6 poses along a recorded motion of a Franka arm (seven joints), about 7.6 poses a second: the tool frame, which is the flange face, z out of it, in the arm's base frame.
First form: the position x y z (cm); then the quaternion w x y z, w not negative.
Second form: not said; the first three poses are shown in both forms.
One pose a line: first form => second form
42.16, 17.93, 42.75, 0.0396, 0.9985, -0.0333, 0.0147 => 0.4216, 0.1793, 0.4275, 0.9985, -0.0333, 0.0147, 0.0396
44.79, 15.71, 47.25, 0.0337, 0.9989, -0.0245, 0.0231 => 0.4479, 0.1571, 0.4725, 0.9989, -0.0245, 0.0231, 0.0337
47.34, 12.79, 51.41, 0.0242, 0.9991, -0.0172, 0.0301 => 0.4734, 0.1279, 0.5141, 0.9991, -0.0172, 0.0301, 0.0242
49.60, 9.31, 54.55, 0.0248, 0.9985, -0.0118, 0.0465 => 0.4960, 0.0931, 0.5455, 0.9985, -0.0118, 0.0465, 0.0248
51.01, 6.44, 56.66, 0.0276, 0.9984, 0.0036, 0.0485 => 0.5101, 0.0644, 0.5666, 0.9984, 0.0036, 0.0485, 0.0276
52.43, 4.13, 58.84, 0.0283, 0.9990, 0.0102, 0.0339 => 0.5243, 0.0413, 0.5884, 0.9990, 0.0102, 0.0339, 0.0283
